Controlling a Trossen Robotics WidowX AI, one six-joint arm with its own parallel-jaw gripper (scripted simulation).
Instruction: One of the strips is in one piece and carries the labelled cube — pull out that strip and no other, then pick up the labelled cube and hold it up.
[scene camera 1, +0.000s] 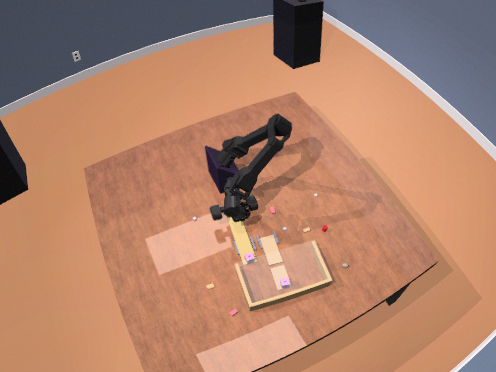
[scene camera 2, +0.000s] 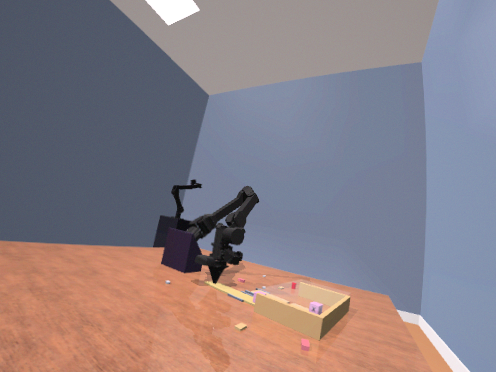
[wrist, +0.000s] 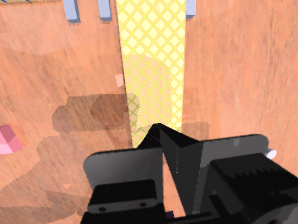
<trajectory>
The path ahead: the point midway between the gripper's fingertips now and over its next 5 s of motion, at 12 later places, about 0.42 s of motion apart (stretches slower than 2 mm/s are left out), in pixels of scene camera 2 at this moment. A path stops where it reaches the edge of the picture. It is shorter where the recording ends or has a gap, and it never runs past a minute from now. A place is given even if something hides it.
My gripper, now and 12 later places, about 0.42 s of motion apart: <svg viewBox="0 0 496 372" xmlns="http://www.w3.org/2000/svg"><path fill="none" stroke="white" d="M214 283L212 282L210 277L216 273L225 275L235 277L246 279L256 282L257 287L255 294L254 298L250 289L242 279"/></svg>
</trajectory>
